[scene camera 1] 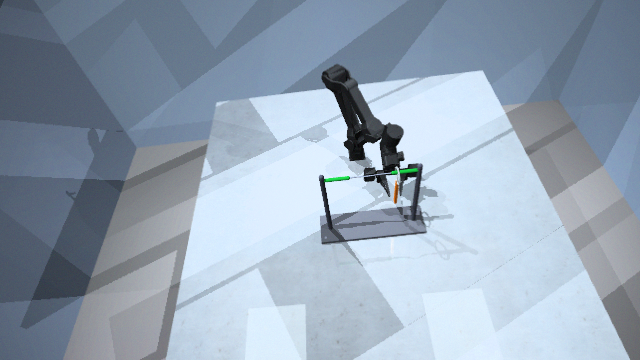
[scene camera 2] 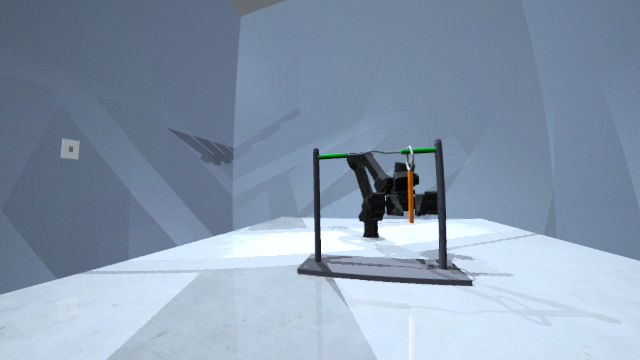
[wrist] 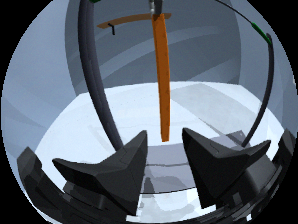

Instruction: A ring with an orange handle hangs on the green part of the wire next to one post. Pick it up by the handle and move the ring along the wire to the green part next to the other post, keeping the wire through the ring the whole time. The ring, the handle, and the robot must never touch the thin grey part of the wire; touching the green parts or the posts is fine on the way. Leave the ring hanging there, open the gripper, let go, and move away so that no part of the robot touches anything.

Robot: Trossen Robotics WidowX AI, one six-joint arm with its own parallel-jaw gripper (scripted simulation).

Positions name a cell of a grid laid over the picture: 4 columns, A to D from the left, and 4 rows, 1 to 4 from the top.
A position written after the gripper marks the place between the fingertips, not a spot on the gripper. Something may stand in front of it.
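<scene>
The gripper is visible at (scene camera 1: C3), at (scene camera 2: C3) and at (wrist: C3).
</scene>
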